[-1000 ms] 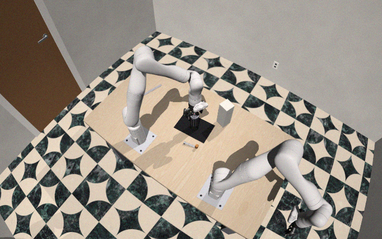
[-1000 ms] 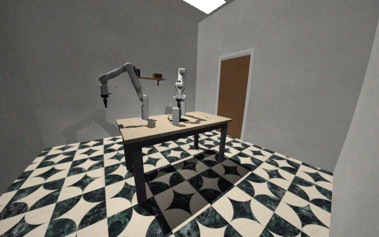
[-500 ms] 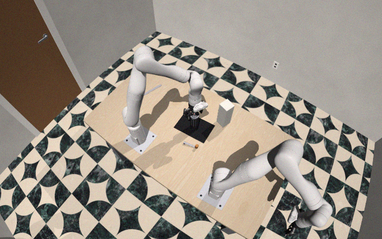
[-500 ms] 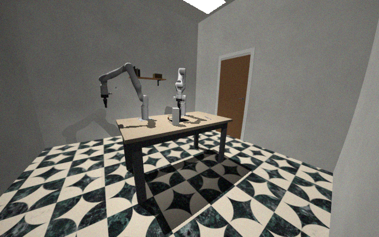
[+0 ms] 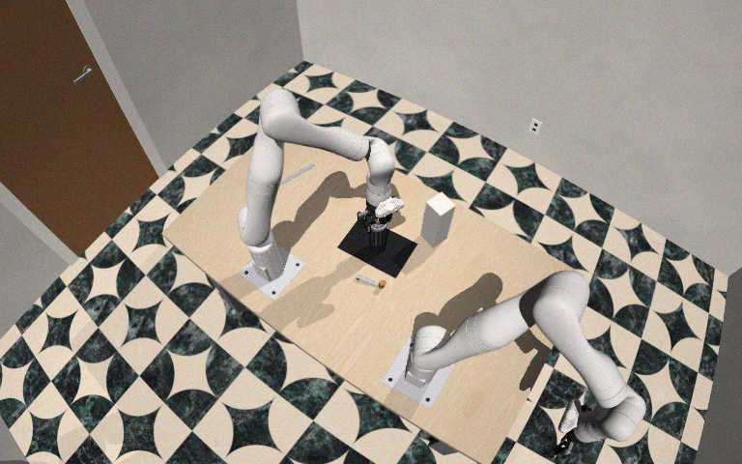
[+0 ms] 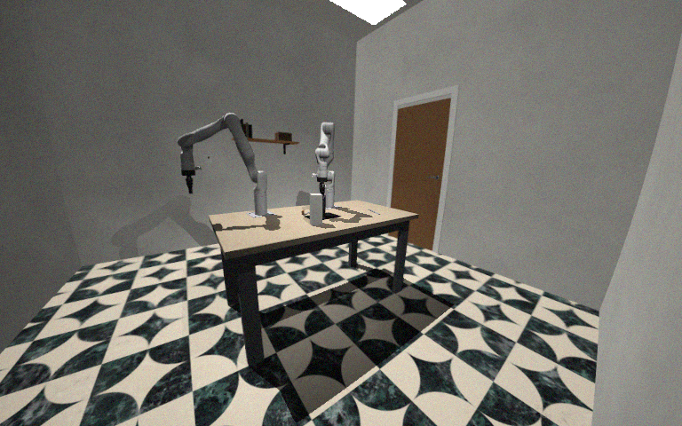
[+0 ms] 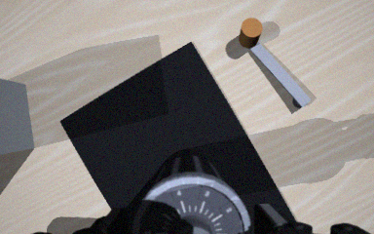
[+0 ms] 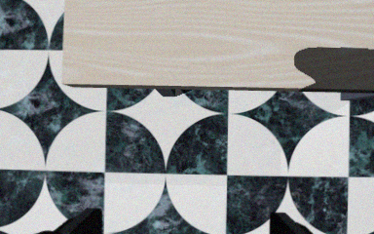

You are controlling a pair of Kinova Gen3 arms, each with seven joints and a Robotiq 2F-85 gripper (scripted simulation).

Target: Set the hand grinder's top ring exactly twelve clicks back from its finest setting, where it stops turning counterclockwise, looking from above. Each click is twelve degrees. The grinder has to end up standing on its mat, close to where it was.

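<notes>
Right now the top ring is right at my left hand. From my left hand the other things lie so: crank handle 130 mm behind, 60 mm to the right, 140 mm below; then tall pale box 160 mm ahead, 140 mm to the right, 60 mm below; then black mat 10 mm ahead, 160 mm below.
</notes>
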